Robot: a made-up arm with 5 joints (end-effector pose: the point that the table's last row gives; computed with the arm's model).
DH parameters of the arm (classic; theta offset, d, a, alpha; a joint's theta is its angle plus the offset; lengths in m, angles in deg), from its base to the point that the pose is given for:
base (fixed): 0 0.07 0 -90
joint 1: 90 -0.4 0.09 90
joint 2: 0 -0.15 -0.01 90
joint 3: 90 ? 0.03 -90
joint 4: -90 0.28 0.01 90
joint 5: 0 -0.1 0 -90
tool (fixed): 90 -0.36 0 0
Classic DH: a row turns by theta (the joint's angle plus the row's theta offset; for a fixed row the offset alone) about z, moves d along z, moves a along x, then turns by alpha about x.
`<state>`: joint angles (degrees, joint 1 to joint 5).
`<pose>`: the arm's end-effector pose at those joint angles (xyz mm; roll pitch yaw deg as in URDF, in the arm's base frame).
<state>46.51 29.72 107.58 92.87 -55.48</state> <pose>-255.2 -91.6 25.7 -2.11 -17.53 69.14</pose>
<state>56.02 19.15 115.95 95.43 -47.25</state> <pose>-234.6 -144.9 8.6 -11.59 -5.93 76.79</pose>
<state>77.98 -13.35 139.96 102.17 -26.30</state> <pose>-177.1 -229.3 50.1 -34.53 13.44 108.97</pose>
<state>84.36 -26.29 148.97 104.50 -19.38</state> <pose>-168.2 -226.2 86.3 -43.62 15.49 122.71</pose>
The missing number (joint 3, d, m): -0.12
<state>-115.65 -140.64 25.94 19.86 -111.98</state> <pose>752.5 -507.8 77.7 -32.38 -83.40 -0.87</pose>
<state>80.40 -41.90 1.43 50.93 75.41</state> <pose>119.0 -281.8 -129.4 2.47 44.89 123.85</pose>
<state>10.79 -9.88 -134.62 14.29 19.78</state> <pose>-327.3 -394.0 -24.6 162.04 35.57 171.17</pose>
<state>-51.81 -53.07 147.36 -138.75 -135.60</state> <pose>-161.1 -781.1 -485.2 -49.62 -42.29 -76.82</pose>
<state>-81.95 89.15 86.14 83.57 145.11</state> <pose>-207.6 -701.0 -614.4 37.94 -8.44 -174.37</pose>
